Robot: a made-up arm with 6 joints.
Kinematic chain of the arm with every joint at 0, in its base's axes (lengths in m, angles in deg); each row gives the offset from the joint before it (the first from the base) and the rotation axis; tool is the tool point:
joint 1: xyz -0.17 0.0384 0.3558 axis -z
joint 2: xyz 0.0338 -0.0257 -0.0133 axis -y
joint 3: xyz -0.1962 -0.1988 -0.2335 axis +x
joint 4: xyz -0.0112 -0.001 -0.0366 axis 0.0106 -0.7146 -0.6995
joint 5: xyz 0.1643 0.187 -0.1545 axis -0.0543 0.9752 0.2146
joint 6: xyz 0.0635 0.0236 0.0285 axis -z
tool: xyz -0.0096 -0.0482 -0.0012
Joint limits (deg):
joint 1: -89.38..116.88
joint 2: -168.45..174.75
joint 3: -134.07..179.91
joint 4: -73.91..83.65
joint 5: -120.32..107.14
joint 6: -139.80..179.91
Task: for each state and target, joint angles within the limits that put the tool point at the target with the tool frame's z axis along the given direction. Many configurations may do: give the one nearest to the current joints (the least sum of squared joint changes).
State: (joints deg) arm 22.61 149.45 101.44 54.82 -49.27 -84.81
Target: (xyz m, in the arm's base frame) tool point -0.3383 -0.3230 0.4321 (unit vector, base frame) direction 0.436 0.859 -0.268
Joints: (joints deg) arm 60.98 123.38 78.62 81.71 -99.76 -91.86
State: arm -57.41 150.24 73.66 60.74 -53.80 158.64
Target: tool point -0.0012 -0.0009 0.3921 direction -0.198 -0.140 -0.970
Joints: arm -46.00 99.09 81.76 25.24 -74.03 157.91
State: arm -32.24 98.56 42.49 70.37 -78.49 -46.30
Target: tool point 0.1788 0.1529 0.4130 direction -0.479 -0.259 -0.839
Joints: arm -65.75 104.18 77.05 57.15 -65.75 -37.72
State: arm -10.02 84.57 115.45 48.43 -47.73 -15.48
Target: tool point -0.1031 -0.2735 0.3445 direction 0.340 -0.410 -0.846
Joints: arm 10.69 94.19 154.70 10.77 -56.47 -13.77
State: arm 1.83 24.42 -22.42 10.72 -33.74 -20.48
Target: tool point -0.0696 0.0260 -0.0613 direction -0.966 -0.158 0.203
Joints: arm 3.43 28.43 7.97 -19.74 -64.68 29.71
